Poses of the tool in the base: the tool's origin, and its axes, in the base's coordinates. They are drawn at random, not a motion.
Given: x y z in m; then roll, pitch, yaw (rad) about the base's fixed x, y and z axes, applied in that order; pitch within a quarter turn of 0, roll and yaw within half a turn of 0.
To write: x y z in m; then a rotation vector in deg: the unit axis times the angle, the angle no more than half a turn. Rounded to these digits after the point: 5 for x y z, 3 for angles.
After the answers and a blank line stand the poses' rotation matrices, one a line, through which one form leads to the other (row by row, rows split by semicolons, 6 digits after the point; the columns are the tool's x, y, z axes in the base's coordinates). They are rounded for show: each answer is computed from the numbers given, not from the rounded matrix.
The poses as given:
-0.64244 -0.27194 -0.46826 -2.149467 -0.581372 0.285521
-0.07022 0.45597 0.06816 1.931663 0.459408 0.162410
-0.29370 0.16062 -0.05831 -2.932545 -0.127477 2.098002
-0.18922 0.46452 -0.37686 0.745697 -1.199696 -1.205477
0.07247 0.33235 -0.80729 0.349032 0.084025 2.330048
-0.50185 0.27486 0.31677 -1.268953 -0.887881 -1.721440
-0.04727 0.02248 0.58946 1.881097 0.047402 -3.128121
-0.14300 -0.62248 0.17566 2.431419 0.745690 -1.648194
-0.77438 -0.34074 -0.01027 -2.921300 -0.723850 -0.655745
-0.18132 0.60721 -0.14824 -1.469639 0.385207 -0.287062
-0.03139 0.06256 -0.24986 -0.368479 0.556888 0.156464
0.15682 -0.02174 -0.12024 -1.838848 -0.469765 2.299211
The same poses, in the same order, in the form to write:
-0.64244 -0.27194 -0.46826 -113.506 -35.519 -25.725
-0.07022 0.45597 0.06816 106.070 26.126 -19.085
-0.29370 0.16062 -0.05831 -82.487 -145.717 9.901
-0.18922 0.46452 -0.37686 -6.304 -75.575 -33.356
0.07247 0.33235 -0.80729 4.427 25.528 130.918
-0.50185 0.27486 0.31677 -93.855 27.703 -110.165
-0.04727 0.02248 0.58946 -3.460 143.970 105.060
-0.14300 -0.62248 0.17566 -121.127 97.964 82.916
-0.77438 -0.34074 -0.01027 159.045 -46.774 65.268
-0.18132 0.60721 -0.14824 -79.332 29.507 2.873
-0.03139 0.06256 -0.24986 -23.017 29.908 14.517
0.15682 -0.02174 -0.12024 -27.043 -110.156 66.718

0.801876 0.595189 0.052388; 0.235384 -0.395275 0.887892; 0.549171 -0.699648 -0.457059
0.884520 0.466491 -0.003222; 0.144931 -0.281358 -0.948595; -0.443418 0.838585 -0.316476
-0.499038 0.832127 -0.241920; 0.857204 0.514968 0.003066; 0.127132 -0.205844 -0.970291
0.129553 0.460251 -0.878286; -0.338710 0.853013 0.397045; 0.931929 0.246046 0.266402
-0.685950 -0.701373 0.193772; 0.722792 -0.626054 0.292623; -0.083926 0.340782 0.936389
-0.094706 0.182759 0.978586; -0.623910 -0.776891 0.084710; 0.775736 -0.602527 0.187601
-0.998786 -0.049231 0.001639; -0.013456 0.304709 0.952350; -0.047384 0.951172 -0.305002
-0.056801 -0.790181 -0.610236; -0.732421 -0.382392 0.563326; -0.678479 0.478947 -0.557025
0.593860 -0.480313 0.645469; -0.456862 -0.861681 -0.220869; 0.662274 -0.163725 -0.731155
0.888799 -0.329941 0.318081; -0.262388 0.202697 0.943433; -0.375751 -0.921983 0.093585
0.838534 -0.333422 0.430918; 0.132282 0.891814 0.432630; -0.528547 -0.305773 0.791922
-0.593577 -0.092938 -0.799393; 0.665395 0.502047 -0.552447; 0.452677 -0.859832 -0.236163

